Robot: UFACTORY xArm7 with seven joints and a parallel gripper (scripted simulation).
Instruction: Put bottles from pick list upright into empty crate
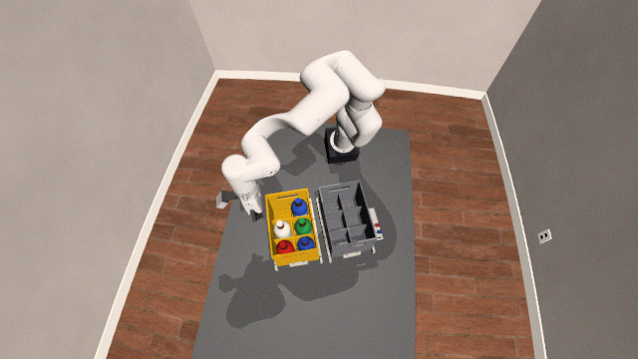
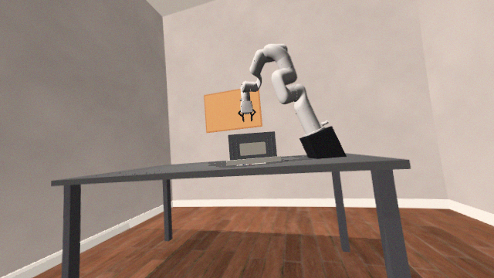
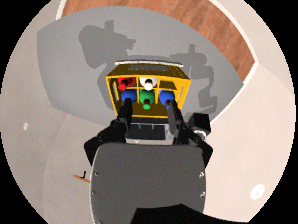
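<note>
Now: the green bottle 1 cm behind my hand, 15 cm to the left of it and 25 cm below it. Also, from my hand: yellow crate (1 cm behind, 10 cm to the left, 25 cm below); white bottle (5 cm to the left, 25 cm below); red-label bottle (9 cm ahead, 7 cm to the left, 25 cm below).
</note>
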